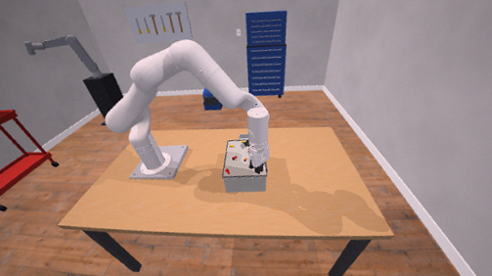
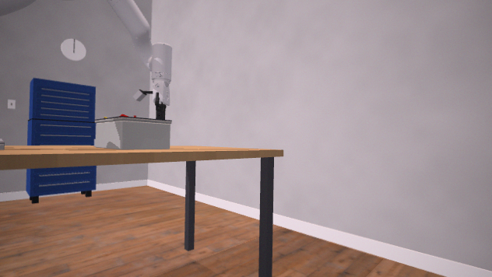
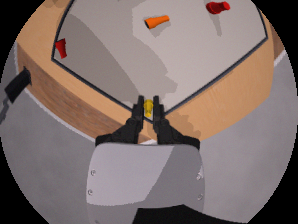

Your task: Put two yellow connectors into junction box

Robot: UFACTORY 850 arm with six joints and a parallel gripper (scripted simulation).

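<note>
The grey tool case lies 120 mm to the left of my hand, 70 mm behind it and 50 mm below it. The rest, counted from my hand: red connector (160 mm behind, 10 mm below).
</note>
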